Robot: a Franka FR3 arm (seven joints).
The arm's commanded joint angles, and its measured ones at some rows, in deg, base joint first. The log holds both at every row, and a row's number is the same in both.
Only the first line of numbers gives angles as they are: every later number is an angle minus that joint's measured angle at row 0.
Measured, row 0:
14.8 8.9 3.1 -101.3 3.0 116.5 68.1
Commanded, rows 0 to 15:
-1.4 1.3 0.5 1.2 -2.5 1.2 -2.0
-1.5 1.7 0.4 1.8 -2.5 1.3 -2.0
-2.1 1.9 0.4 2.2 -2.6 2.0 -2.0
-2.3 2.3 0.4 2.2 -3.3 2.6 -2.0
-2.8 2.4 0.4 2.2 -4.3 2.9 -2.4
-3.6 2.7 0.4 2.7 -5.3 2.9 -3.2
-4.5 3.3 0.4 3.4 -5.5 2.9 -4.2
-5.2 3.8 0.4 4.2 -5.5 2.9 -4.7
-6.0 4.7 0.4 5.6 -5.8 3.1 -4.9
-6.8 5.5 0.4 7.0 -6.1 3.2 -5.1
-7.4 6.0 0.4 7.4 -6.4 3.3 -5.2
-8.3 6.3 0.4 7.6 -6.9 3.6 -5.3
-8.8 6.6 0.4 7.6 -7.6 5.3 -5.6
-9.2 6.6 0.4 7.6 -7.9 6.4 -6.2
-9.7 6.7 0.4 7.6 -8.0 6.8 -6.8
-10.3 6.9 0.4 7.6 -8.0 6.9 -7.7
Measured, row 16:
-8.2 5.4 -0.3 6.2 -6.8 5.3 -5.2
